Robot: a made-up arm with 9 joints.
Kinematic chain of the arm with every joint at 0, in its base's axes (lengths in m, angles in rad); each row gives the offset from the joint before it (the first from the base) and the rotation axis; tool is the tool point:
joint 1: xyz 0 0 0.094 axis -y
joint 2: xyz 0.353 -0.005 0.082 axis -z
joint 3: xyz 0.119 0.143 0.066 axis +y
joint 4: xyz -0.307 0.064 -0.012 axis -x
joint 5: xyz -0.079 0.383 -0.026 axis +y
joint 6: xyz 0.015 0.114 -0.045 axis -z
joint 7: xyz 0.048 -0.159 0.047 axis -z
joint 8: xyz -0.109 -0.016 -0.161 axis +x
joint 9: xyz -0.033 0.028 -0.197 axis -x
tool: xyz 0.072 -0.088 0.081
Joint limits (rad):
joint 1: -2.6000..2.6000
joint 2: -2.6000..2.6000
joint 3: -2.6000..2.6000
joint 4: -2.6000..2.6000
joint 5: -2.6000..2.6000
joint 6: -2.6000..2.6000
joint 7: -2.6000..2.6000
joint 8: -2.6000..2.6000
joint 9: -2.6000..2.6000
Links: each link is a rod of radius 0.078 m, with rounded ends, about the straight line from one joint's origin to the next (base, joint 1, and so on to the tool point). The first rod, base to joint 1, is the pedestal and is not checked.
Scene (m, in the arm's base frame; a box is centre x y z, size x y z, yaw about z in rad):
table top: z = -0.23
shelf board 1: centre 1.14 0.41 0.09 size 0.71 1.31 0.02 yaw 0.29
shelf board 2: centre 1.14 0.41 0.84 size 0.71 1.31 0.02 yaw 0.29
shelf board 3: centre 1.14 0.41 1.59 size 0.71 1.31 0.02 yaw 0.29
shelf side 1: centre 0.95 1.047 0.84 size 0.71 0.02 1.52 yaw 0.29
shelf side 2: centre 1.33 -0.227 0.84 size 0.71 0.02 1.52 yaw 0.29
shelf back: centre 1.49 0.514 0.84 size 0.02 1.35 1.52 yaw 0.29
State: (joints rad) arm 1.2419 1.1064 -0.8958 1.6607 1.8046 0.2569 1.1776 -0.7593 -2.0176
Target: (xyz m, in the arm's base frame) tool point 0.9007 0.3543 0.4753
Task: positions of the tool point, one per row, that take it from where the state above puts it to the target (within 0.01 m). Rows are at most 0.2 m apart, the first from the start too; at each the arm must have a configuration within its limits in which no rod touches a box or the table.
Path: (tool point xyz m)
1: 0.9007 0.3543 0.4753

